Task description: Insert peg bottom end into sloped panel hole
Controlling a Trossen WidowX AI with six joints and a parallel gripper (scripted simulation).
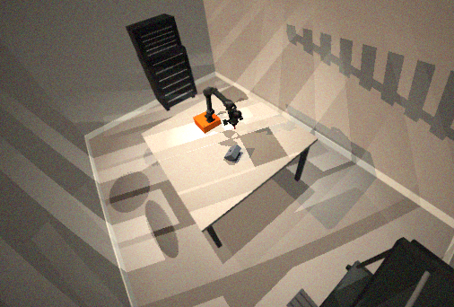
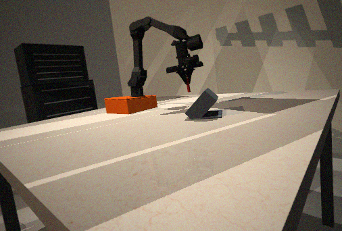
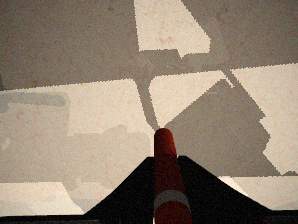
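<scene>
My gripper tip is now 20 cm to the left of the dark sloped panel, 17 cm short of it and 7 cm above it. Round my gripper tip: red round peg 2 cm above.
</scene>
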